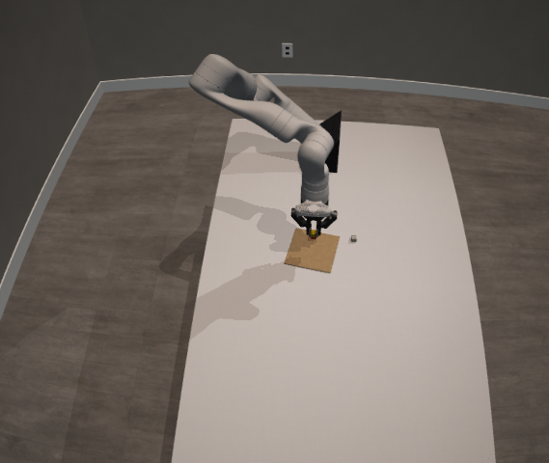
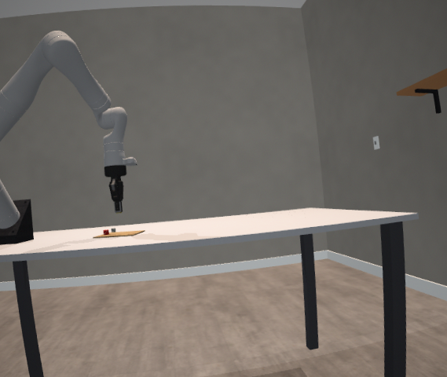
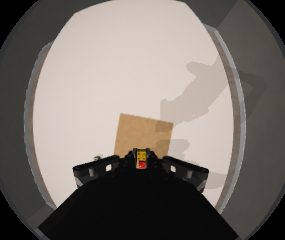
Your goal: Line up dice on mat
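Now: hand 90 mm above the square mat. From my hand the other things lie so: yellow die (10 mm below); red die (80 mm below, 50 mm behind, 10 mm to the left); white die (130 mm to the left, 90 mm below, 30 mm behind).
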